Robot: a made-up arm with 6 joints.
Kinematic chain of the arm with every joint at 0, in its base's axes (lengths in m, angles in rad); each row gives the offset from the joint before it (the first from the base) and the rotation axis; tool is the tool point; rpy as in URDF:
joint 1: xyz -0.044 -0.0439 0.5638 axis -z
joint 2: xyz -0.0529 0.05 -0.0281 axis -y
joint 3: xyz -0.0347 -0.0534 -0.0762 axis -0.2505 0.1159 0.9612
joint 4: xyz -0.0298 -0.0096 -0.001 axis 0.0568 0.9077 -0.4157
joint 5: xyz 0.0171 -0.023 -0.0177 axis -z
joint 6: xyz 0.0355 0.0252 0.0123 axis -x
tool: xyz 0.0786 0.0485 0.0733 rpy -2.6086 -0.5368 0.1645
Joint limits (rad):
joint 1: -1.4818..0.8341
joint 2: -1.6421..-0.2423
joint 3: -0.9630..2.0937
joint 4: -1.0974..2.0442
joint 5: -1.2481..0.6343
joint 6: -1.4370..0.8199
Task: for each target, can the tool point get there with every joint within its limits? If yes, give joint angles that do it. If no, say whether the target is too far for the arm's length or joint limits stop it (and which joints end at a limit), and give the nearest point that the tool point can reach.
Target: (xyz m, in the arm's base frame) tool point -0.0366 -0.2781 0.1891
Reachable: no: too far | nearest point -0.0450 -0.2391 0.3113 | short by 0.129 m
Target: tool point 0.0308 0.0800 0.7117
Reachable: no: joint limits stop it (at a limit: joint 1, joint 2, joint 5, joint 6) | nearest point -0.0137 0.0657 0.6715 | short by 0.062 m
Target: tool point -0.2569 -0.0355 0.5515
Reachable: yes | joints -0.3994 -0.9972 1.7962 0.5798 -0.4596 -0.2387
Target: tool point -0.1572 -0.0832 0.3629
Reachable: yes | joints -0.5080 -0.9636 1.7324 1.4200 0.4556 -0.5823
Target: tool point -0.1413 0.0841 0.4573
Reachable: yes | joints 0.2948 -0.8180 0.4878 1.0022 -0.6896 0.2459
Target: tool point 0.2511 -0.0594 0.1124
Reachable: no: too far | nearest point 0.0826 -0.1083 0.3411 | short by 0.288 m
